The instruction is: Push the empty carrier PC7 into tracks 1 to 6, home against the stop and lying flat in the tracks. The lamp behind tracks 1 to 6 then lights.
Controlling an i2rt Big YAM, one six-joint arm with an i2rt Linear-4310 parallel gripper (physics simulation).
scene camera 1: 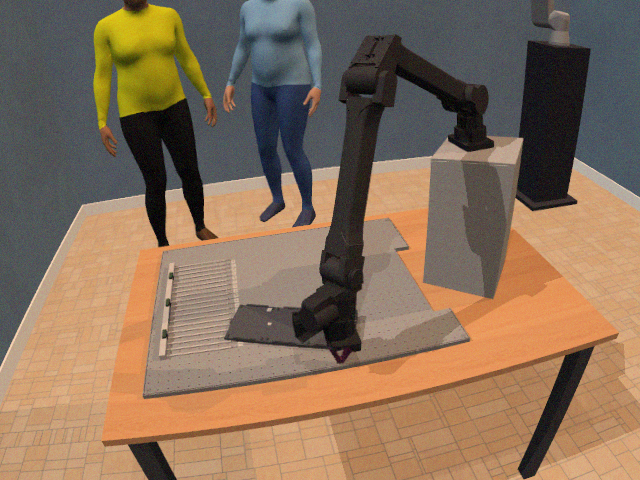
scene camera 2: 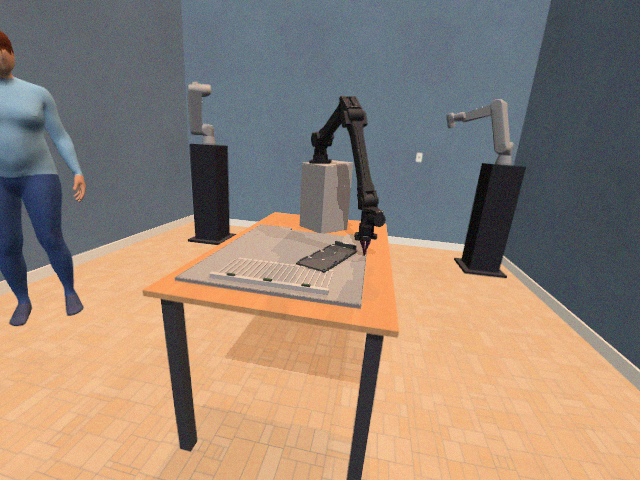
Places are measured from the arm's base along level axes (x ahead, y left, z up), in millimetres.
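Pixels of known places: gripper, fingertip midpoint: [scene camera 1: 340, 362] [scene camera 2: 364, 255]; arm's base at its link origin: [scene camera 1: 470, 143] [scene camera 2: 320, 162].
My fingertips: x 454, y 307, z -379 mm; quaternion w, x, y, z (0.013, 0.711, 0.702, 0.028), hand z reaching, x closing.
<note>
Ahead of a thing's pixels: the offset from my fingertips to its top centre. "*": to the spot under its first point. Level surfaces: height alone.
The dark, flat carrier PC7 {dx +91, dy -150, dz +30 mm} [scene camera 1: 273, 324] [scene camera 2: 326, 256] lies on the grey board, turned at an angle to the pale tracks {* dx +320, dy -308, dz -1 mm} [scene camera 1: 202, 305] [scene camera 2: 273, 270]. Its front end is at the tracks' entry edge, near the track corner closest to scene camera 1. Whether it sits in any groove cannot be told. Its rear end has a raised edge, largely hidden by the arm in scene camera 1. My gripper [scene camera 1: 340, 356] [scene camera 2: 364, 250] is shut and empty, pointing down beside that rear end. Contact with the carrier cannot be made out. Three small dark green blocks on the stop bar {* dx +422, dy -261, dz +16 mm} [scene camera 1: 165, 316] [scene camera 2: 286, 284] look unlit.
The perforated grey board {dz +0 mm} [scene camera 1: 193, 381] [scene camera 2: 196, 277] lies on the wooden table {dz -13 mm} [scene camera 1: 124, 413] [scene camera 2: 381, 310]. My arm's base stands on a grey pedestal [scene camera 1: 465, 222] [scene camera 2: 315, 198] at the table's far end. Two people stand beyond the table's long side; other arms stand on black pedestals away from it.
</note>
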